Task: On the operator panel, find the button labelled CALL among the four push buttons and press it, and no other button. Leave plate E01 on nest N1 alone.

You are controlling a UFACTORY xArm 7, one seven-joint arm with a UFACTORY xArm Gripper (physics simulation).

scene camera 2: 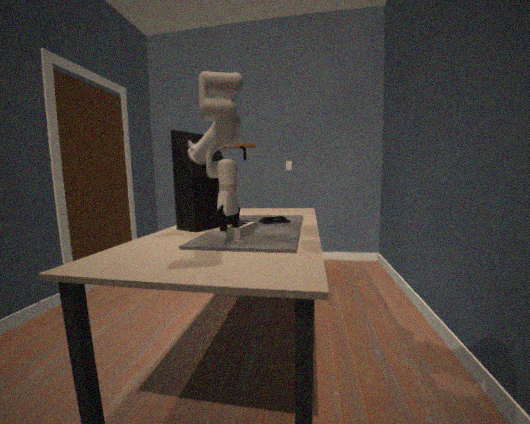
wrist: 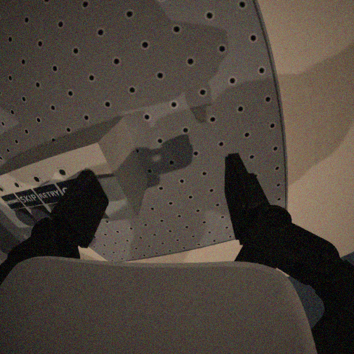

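Pixels of known places: gripper, fingertip midpoint: (scene camera 2: 229, 229); arm's base, link origin: (scene camera 2: 197, 156).
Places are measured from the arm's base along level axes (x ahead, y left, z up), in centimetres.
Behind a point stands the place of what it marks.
The operator panel (scene camera 2: 234, 235) {x 10.2, y -43.5, z -38.5 cm} (wrist: 75, 159) is a pale box on the perforated grey board (scene camera 2: 272, 242) {x 23.7, y -55.0, z -40.5 cm} (wrist: 165, 60). In the wrist view it lies at the left, with white-on-dark labels. The SKIP label (wrist: 28, 198) and RETRY label (wrist: 49, 194) can be read; beside RETRY the first letter of another label shows, the rest covered by the left finger. The button under that label is hidden. My gripper (scene camera 2: 229, 228) {x 7.7, y -45.1, z -35.1 cm} (wrist: 158, 180) is open and empty, low at the panel, its left finger over the panel's right part. Contact cannot be told. Plate E01 and nest N1 cannot be made out.
A low black object (scene camera 2: 275, 219) {x 43.4, y -10.6, z -38.4 cm} lies toward the far end of the board. A tall black panel (scene camera 2: 192, 192) {x -4.6, y -11.6, z -20.2 cm} stands behind the arm at the left. The wooden table (scene camera 2: 260, 272) {x 8.7, y -82.7, z -41.8 cm} extends around the board. Shadows of the arm fall across the board in the wrist view.
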